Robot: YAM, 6 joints.
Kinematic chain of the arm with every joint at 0, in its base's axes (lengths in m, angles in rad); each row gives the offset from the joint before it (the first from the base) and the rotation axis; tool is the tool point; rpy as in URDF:
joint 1: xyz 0 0 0.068 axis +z
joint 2: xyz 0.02 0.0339 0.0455 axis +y
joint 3: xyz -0.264 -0.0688 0 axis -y
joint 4: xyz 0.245 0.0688 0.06 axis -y
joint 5: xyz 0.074 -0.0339 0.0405 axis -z
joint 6: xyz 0.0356 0 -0.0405 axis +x
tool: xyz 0 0 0 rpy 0 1.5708 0
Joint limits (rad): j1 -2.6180..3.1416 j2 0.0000..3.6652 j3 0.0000..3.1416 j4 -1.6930..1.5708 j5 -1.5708..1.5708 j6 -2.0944..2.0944
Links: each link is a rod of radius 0.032 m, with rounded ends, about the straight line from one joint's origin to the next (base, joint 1, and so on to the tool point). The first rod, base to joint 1, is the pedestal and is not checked.
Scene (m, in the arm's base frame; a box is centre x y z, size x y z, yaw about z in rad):
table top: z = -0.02
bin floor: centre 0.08 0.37 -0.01 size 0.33 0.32 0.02 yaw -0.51
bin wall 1: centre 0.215 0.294 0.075 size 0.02 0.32 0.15 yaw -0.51
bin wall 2: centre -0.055 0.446 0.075 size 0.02 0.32 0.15 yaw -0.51
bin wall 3: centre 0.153 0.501 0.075 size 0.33 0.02 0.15 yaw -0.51
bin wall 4: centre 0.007 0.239 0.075 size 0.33 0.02 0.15 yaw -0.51
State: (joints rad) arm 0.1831 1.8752 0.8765 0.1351 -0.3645 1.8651
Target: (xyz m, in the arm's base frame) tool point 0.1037 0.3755 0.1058
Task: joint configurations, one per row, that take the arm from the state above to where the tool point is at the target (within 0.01 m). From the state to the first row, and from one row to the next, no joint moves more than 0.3 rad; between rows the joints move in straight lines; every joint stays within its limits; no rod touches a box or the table.
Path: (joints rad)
1: 0.4214 1.8338 1.0207 0.1546 -0.3374 1.9087
2: 0.6596 1.7924 1.1650 0.1740 -0.3103 1.9524
3: 0.8979 1.7510 1.3092 0.1935 -0.2833 1.9960
4: 1.0801 1.8763 1.1627 0.1870 -0.3621 1.9306
5: 1.2623 2.0016 1.0162 0.1806 -0.4410 1.8651

